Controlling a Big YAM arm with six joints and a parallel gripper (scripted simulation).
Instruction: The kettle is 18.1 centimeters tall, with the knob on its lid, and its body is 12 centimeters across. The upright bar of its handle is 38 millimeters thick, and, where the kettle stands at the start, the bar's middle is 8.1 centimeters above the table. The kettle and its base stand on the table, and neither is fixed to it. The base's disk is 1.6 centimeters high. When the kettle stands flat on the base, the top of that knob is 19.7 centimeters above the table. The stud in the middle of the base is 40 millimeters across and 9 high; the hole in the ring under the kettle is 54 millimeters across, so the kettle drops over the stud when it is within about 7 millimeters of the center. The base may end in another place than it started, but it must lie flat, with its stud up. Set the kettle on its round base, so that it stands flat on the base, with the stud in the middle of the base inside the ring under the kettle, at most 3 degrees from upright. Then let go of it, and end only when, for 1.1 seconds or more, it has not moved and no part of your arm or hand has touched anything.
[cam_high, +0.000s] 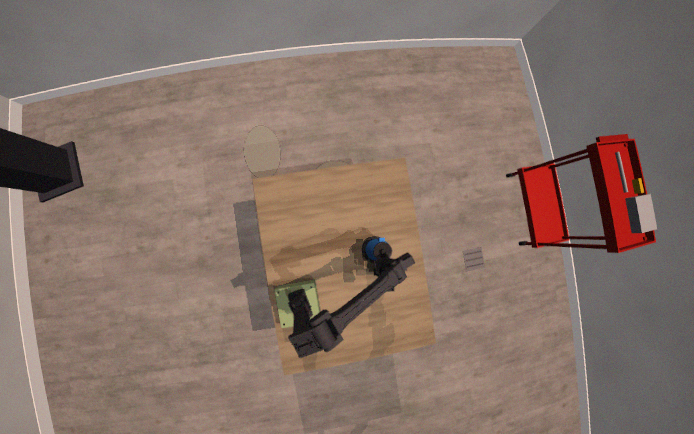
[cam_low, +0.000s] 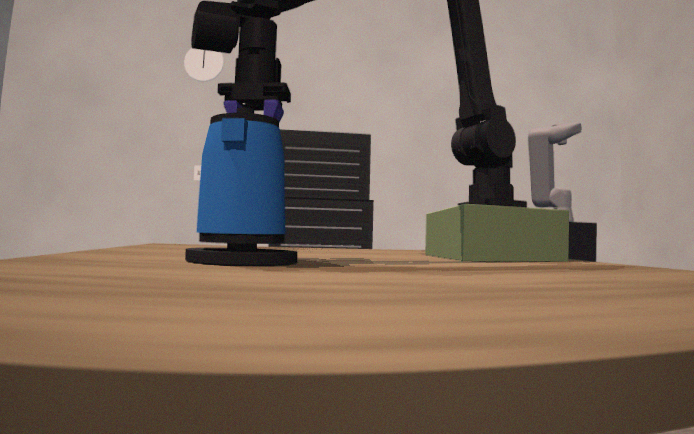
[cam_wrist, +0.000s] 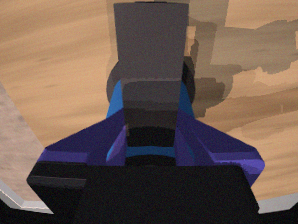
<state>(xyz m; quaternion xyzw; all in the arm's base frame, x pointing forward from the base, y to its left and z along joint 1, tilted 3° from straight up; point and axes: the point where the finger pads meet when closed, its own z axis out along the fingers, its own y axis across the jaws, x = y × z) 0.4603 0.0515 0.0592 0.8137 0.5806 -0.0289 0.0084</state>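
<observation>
My hand is 5 cm above the blue kettle, 3 cm to the right of it and 1 cm short of it. The rest, counted from my hand: round black base: 15 cm below, 6 cm to the left, 2 cm ahead.
</observation>
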